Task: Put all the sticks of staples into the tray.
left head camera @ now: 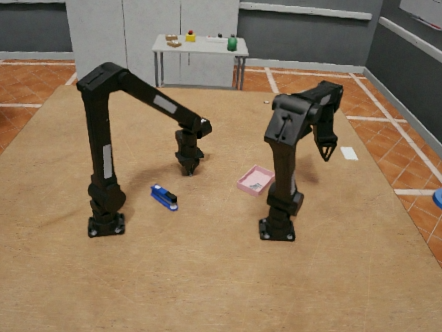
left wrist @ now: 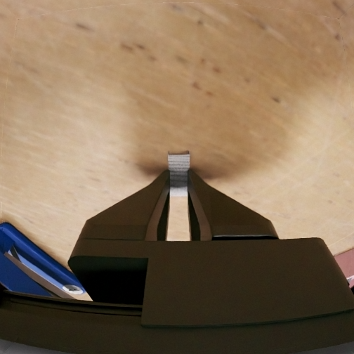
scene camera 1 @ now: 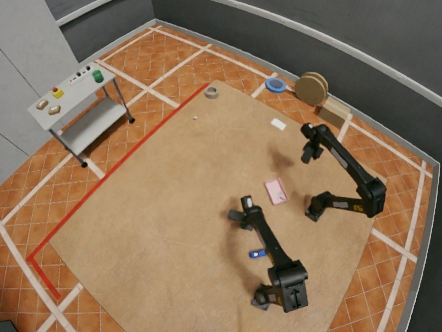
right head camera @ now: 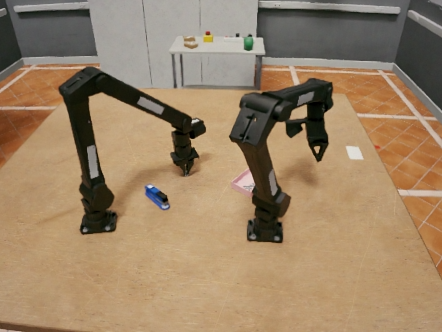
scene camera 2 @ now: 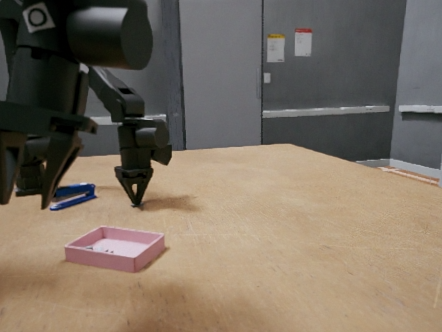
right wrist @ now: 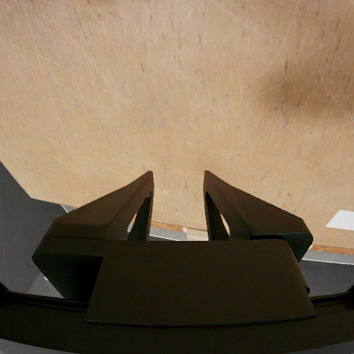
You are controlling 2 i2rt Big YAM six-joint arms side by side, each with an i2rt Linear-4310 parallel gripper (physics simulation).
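A small silver stick of staples lies between the fingertips of my left gripper, which is shut on it at the table top. The pink tray stands between the arms, with several small grey sticks of staples inside; their exact number is hard to tell. My right gripper is partly open and empty, high above the table, to the right of the tray in the head camera views.
A blue stapler lies on the table between the left arm's base and the left gripper. A white card lies near the table's edge. A grey tape roll lies at the far corner.
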